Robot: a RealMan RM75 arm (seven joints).
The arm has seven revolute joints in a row. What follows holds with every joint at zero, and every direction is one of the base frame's.
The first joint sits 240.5 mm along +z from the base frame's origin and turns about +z.
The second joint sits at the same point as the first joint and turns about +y.
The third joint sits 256 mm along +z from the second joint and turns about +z.
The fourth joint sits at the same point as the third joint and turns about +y.
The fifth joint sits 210 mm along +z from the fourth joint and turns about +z.
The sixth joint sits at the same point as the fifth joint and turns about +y.
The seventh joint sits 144 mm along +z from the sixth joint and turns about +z.
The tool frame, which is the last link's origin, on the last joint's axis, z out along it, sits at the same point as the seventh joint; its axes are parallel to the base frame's.
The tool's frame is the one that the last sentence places.
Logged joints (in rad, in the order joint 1, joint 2, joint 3, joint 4, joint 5, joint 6, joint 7), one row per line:
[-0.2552, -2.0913, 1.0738, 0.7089, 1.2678, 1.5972, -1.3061]
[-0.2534, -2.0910, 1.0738, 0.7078, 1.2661, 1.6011, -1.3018]
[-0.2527, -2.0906, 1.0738, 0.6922, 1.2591, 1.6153, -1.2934]
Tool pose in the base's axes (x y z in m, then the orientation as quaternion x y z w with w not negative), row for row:
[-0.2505, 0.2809, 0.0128, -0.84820, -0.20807, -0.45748, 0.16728]
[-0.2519, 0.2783, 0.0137, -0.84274, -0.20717, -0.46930, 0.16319]
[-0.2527, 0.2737, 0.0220, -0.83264, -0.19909, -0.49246, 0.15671]
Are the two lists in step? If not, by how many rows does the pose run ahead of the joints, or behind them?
The pose runs 2 rows ahead of the joints: the pose in row i belongs to the joints in row i + 2.
